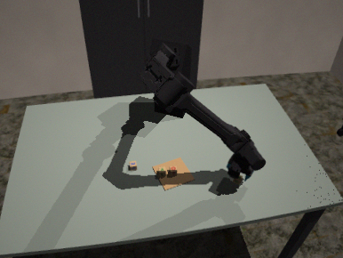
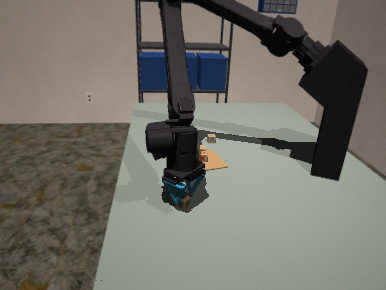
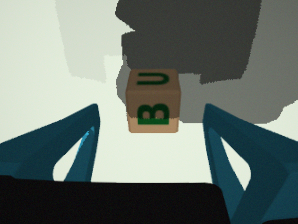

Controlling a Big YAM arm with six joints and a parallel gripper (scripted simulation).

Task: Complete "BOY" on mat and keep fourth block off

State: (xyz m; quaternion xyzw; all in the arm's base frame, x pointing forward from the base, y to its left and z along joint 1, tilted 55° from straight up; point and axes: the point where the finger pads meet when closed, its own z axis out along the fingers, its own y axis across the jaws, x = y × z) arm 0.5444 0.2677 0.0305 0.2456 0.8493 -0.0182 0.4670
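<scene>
Now: hand 2 cm above the wooden block. Round my hand: orange mat (27 cm to the right, 10 cm behind, 3 cm below).
</scene>
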